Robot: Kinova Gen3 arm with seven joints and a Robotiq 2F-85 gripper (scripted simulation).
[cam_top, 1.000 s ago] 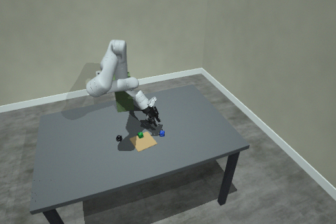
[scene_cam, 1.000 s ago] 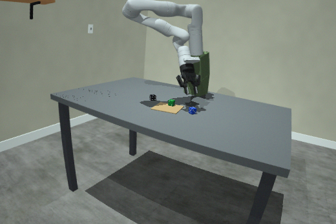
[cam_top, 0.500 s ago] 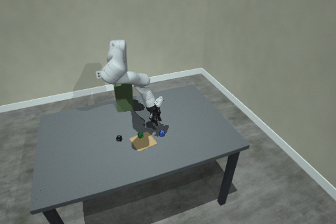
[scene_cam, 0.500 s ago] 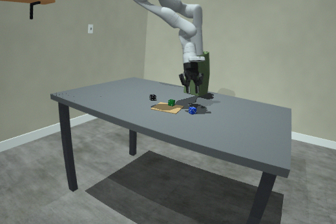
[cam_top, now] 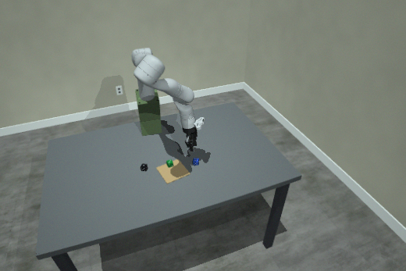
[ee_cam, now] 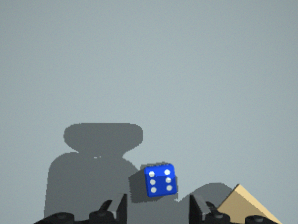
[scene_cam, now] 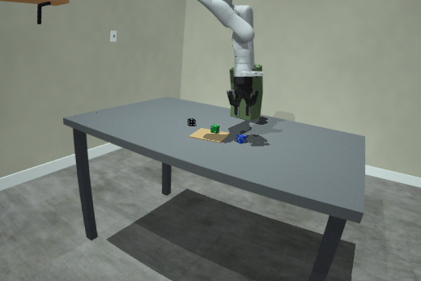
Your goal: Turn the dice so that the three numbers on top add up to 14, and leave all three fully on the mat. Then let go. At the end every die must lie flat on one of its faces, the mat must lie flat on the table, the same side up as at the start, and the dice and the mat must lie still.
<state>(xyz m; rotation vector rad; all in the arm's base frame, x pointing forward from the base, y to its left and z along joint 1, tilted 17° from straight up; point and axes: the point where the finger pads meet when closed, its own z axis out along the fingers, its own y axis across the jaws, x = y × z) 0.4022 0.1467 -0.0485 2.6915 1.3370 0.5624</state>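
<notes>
My gripper is now 110 mm above the blue die, 10 mm to the right of it and 10 mm short of it. Also, from my hand: tan mat (130 mm to the right, 120 mm below, 20 mm ahead); then black die (270 mm to the right, 110 mm below, 60 mm behind); then green die (130 mm to the right, 110 mm below, 30 mm behind).
</notes>
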